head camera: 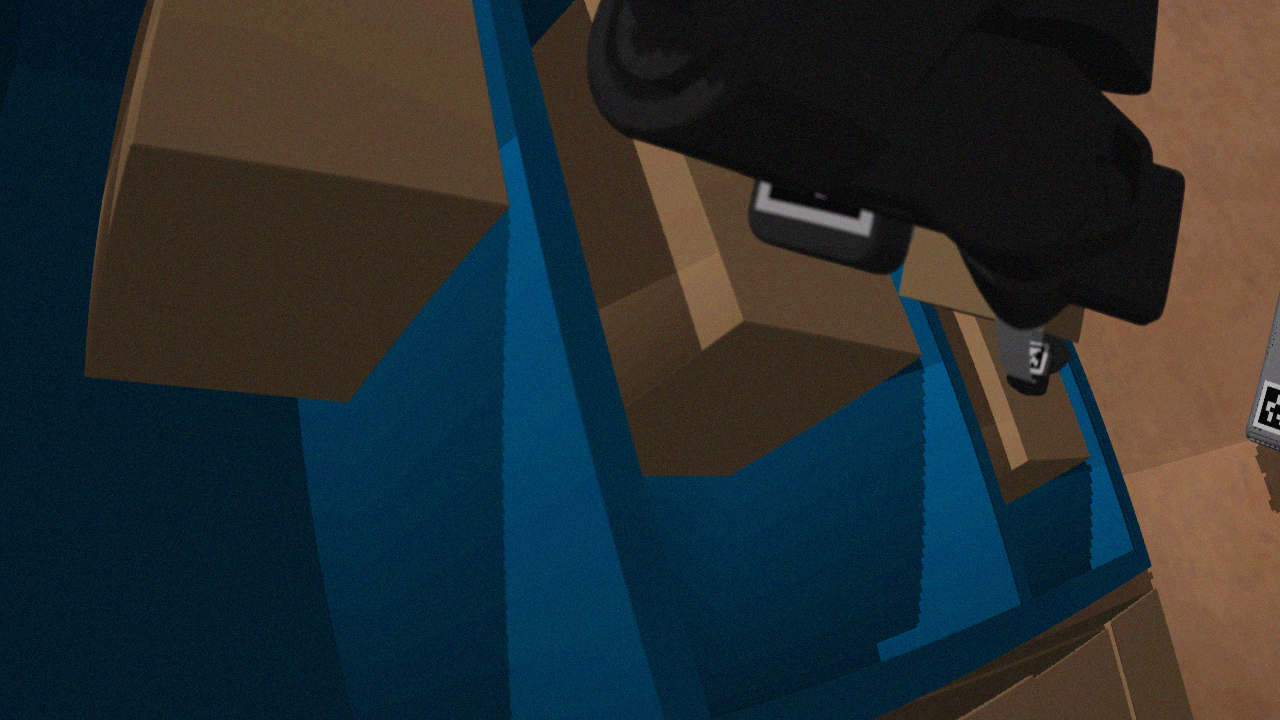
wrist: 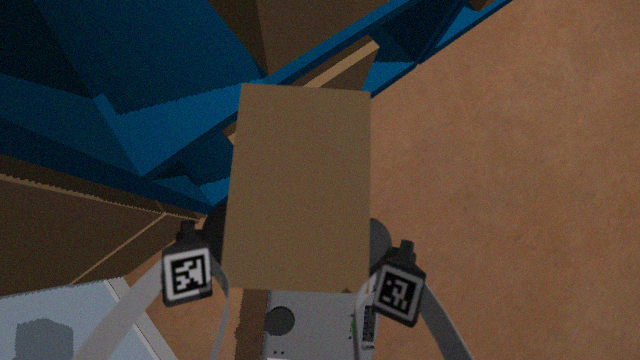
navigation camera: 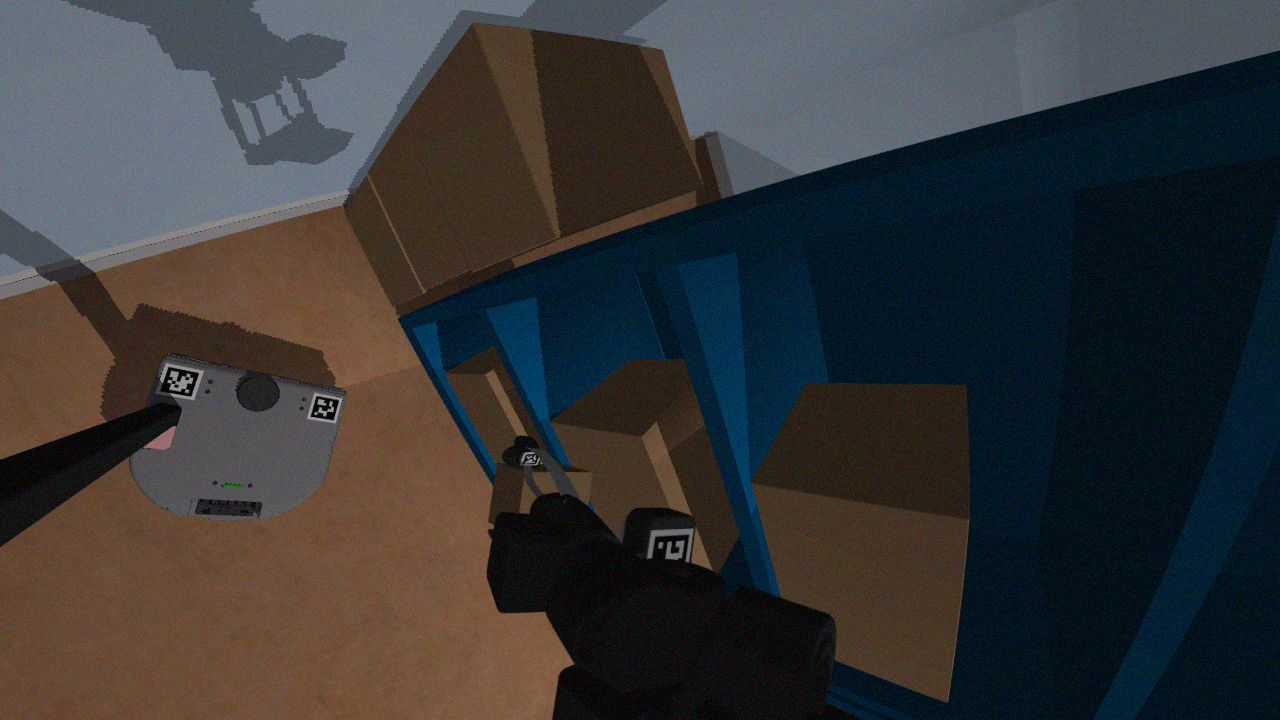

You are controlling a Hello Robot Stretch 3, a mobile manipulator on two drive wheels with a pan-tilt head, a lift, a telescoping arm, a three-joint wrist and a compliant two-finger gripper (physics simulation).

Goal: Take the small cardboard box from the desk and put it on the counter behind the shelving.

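Frame: origin at the robot's base, x ahead, y left, z up, level; centimetres.
Seen in the pictures: gripper, fingertip midpoint: (wrist: 297,237) (navigation camera: 511,490); robot's base, link origin: (wrist: 284,308) (navigation camera: 258,392).
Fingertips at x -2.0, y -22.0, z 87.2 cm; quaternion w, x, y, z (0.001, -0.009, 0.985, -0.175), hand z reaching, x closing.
Observation:
Offsets run from my fingertips to a thing's top centre. "spot": to the spot under its first point. Level surfaces: height alone.
The small cardboard box {dy -2.2, dx +0.1, dz +5.4 cm} (head camera: 944,266) (navigation camera: 508,492) (wrist: 300,165) is held between the two fingers of my gripper (head camera: 930,288) (navigation camera: 592,501) (wrist: 297,237), which is shut on its sides. The box is up in the air, beside the blue shelving (head camera: 554,537) (navigation camera: 904,179) (wrist: 175,125). Behind the far end of the shelving stands a brown, box-like unit (head camera: 1074,667) (navigation camera: 456,179) (wrist: 75,230) against the pale wall; I cannot tell for certain that it is the counter. The desk does not show.
Larger cardboard boxes {spot: dy -39.6, dx +11.6, dz +23.6 cm} (head camera: 295,277) (navigation camera: 859,447) stand in the shelving's compartments, close by my wrist. My grey base (navigation camera: 237,447) (wrist: 310,325) is on the brown floor {dz -87.1 cm} (navigation camera: 429,626) (wrist: 500,200). The pale wall (navigation camera: 268,192) bears shadows of my arm and gripper.

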